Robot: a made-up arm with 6 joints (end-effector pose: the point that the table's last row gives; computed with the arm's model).
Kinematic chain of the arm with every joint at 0, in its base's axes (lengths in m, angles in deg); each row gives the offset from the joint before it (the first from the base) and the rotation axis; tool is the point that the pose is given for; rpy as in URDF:
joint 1: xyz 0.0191 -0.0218 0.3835 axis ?
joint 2: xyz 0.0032 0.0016 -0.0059 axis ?
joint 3: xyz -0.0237 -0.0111 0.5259 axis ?
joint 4: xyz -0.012 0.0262 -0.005 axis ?
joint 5: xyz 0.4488 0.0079 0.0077 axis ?
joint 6: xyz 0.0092 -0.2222 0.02 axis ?
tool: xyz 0.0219 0.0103 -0.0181 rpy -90 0 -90
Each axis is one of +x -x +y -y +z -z.
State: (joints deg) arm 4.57 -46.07 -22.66 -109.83 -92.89 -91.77
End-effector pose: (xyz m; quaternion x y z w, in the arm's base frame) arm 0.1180 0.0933 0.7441 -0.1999 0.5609 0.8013 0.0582
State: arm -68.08 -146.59 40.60 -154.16 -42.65 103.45
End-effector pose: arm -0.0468 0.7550 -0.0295 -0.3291 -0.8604 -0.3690 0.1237
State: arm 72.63 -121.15 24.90 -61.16 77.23 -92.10
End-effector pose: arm -0.0750 -0.7161 0.4452 -0.5327 0.5913 -0.6046 0.0322
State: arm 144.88 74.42 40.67 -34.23 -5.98 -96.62
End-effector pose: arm -0.5779 0.6025 0.2086 0.7187 -0.5437 -0.4309 0.0475
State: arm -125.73 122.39 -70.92 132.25 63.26 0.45
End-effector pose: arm 0.1689 -0.1232 0.1009 0.0133 0.3948 -0.1502 0.9063
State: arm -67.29 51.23 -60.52 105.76 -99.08 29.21
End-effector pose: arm 0.2343 -0.3992 0.2482 0.6902 0.0047 -0.5522 0.4676
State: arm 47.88 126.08 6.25 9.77 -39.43 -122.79
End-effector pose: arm 0.3162 0.0354 -0.3574 0.1918 -0.8016 0.3719 0.4270
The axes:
joint 1: +z
joint 2: +y
joint 3: -y
joint 4: -x
joint 5: -y
joint 6: -x

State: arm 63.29 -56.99 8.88 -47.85 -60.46 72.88
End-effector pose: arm 0.0875 -0.1620 0.9847 -0.5163 -0.3575 -0.2677 0.7308
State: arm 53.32 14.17 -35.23 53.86 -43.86 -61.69
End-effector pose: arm 0.4146 0.3474 0.6326 -0.8363 0.4553 -0.3027 0.0412
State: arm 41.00 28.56 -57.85 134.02 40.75 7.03
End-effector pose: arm 0.1918 0.3676 0.3996 -0.6502 -0.6852 0.1897 0.2679
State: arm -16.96 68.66 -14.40 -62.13 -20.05 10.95
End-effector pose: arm 0.3334 -0.1991 0.1054 -0.1965 0.9682 0.1459 0.0527
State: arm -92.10 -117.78 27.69 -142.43 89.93 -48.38
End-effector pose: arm 0.1918 0.6831 0.4771 0.1226 -0.3977 0.2673 0.8691
